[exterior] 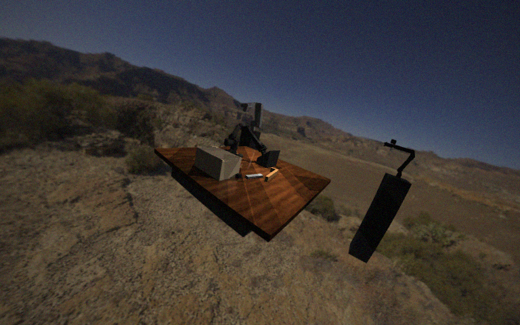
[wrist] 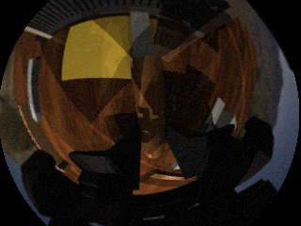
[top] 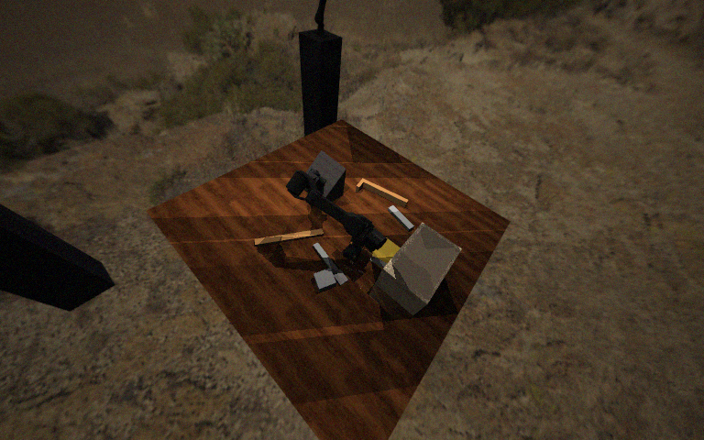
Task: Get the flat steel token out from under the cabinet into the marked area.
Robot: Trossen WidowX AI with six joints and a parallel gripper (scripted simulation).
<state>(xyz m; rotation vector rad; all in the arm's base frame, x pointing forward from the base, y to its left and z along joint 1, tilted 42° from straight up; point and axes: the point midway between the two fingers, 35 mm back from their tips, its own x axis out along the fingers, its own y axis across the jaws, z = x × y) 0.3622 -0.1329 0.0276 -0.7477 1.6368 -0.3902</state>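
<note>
My gripper tip is now 2 cm past the grey scraper and 13 cm to the left of it. From my gripper tip the other things lie so: steel token: 25 cm ahead, 12 cm to the left, 1 cm below; then wooden stick: 26 cm behind, 16 cm to the right; then grey block: 20 cm to the right, 1 cm above.
</note>
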